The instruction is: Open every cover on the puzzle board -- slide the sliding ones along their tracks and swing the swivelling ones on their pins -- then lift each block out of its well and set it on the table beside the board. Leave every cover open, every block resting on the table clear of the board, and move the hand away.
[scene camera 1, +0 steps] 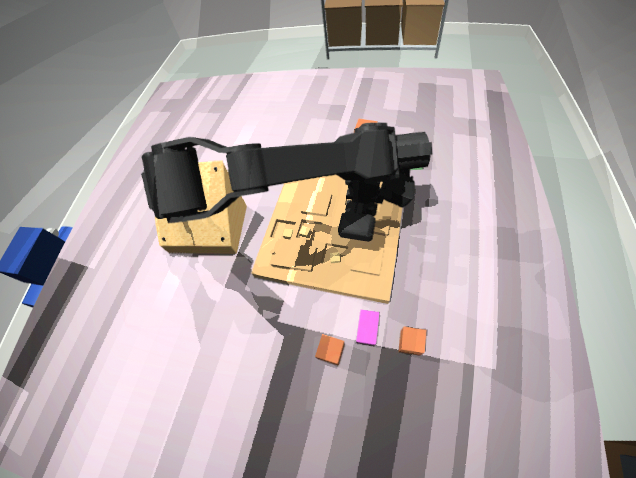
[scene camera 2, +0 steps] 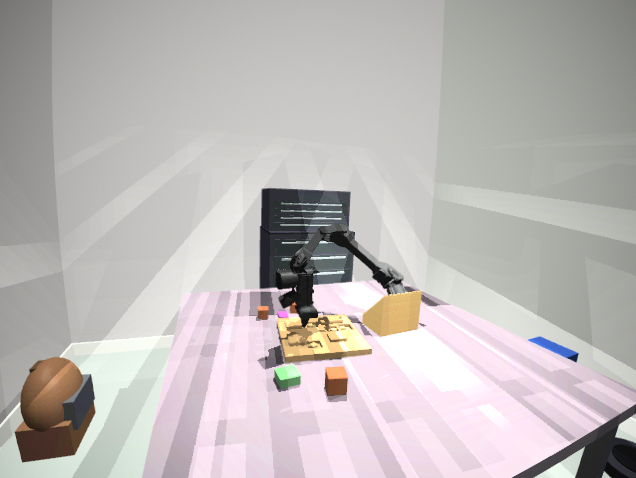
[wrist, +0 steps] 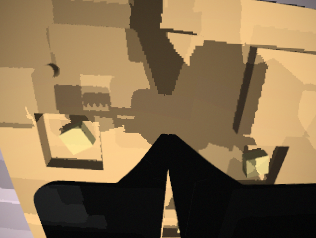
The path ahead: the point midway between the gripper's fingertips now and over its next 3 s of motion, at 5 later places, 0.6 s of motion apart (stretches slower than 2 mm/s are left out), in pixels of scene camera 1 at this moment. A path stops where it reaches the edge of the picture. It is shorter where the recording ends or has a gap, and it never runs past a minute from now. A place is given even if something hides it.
My gripper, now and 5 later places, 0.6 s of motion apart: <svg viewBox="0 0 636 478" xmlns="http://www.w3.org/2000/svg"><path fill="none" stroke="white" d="M362 217L353 214L309 217L285 221L287 230L287 231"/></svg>
